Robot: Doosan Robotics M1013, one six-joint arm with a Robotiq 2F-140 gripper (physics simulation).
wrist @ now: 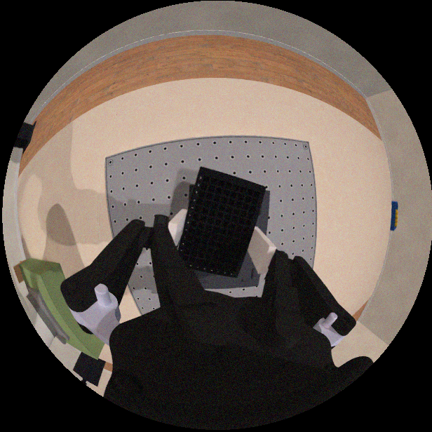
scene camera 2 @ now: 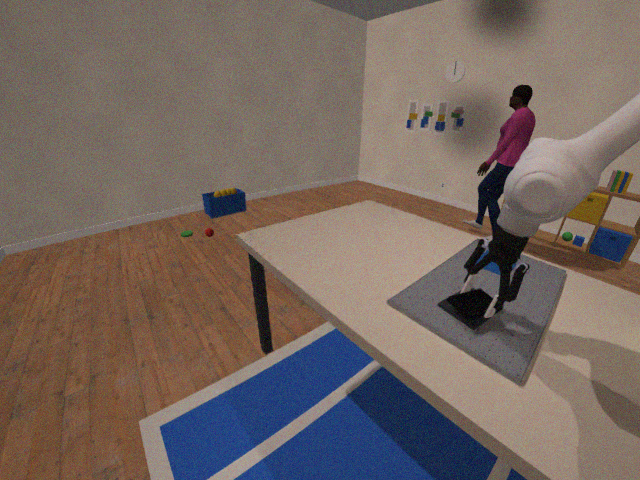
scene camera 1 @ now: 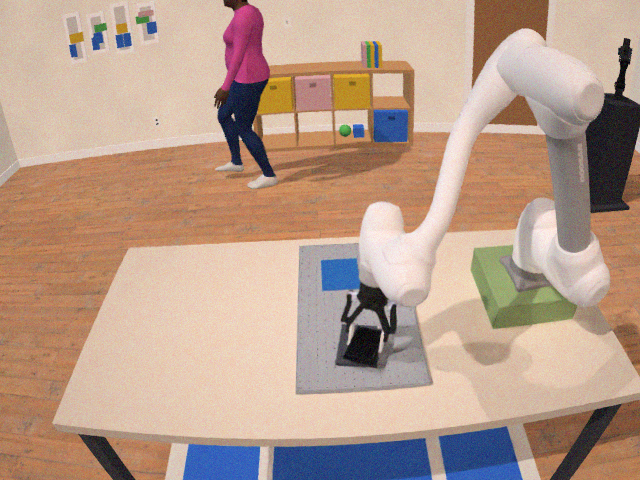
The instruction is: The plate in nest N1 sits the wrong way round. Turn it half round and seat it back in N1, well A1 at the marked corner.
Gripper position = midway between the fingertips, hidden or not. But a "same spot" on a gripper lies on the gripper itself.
The gripper shows in the wrist view [217,228], in scene camera 2 and in scene camera 1. A black well plate shows in the wrist view, in scene camera 2 [473,304] and in scene camera 1. One and the same spot on the gripper: [scene camera 2: 507,291] is [scene camera 1: 388,325]. The same spot on the black well plate: [wrist: 223,209] is [scene camera 1: 362,348].
